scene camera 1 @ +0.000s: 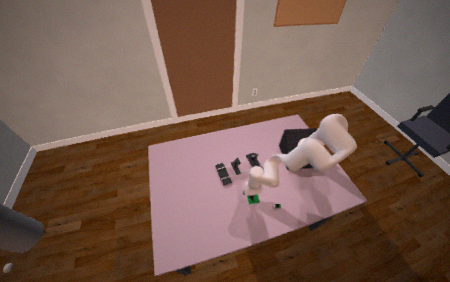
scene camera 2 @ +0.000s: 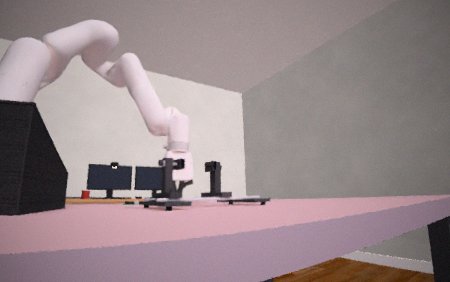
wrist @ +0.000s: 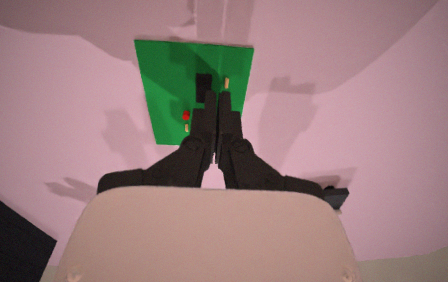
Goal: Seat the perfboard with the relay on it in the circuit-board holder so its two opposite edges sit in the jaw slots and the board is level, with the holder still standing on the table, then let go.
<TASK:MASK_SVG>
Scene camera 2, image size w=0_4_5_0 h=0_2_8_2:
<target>black circuit-board holder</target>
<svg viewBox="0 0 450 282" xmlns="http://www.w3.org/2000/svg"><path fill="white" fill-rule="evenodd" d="M139 205L144 205L144 208L149 208L149 205L166 207L166 211L171 211L173 206L192 206L192 202L184 201L217 200L217 202L229 202L229 204L233 204L233 202L261 202L261 205L265 205L265 202L270 202L270 199L259 199L260 196L232 196L232 192L221 192L222 166L217 161L205 163L205 172L210 172L210 193L201 193L201 197L182 198L182 192L175 192L175 189L173 189L173 170L185 169L185 159L173 160L173 158L164 158L158 161L158 166L162 166L161 193L153 193L153 198L144 198L144 201L139 201Z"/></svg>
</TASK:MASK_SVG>
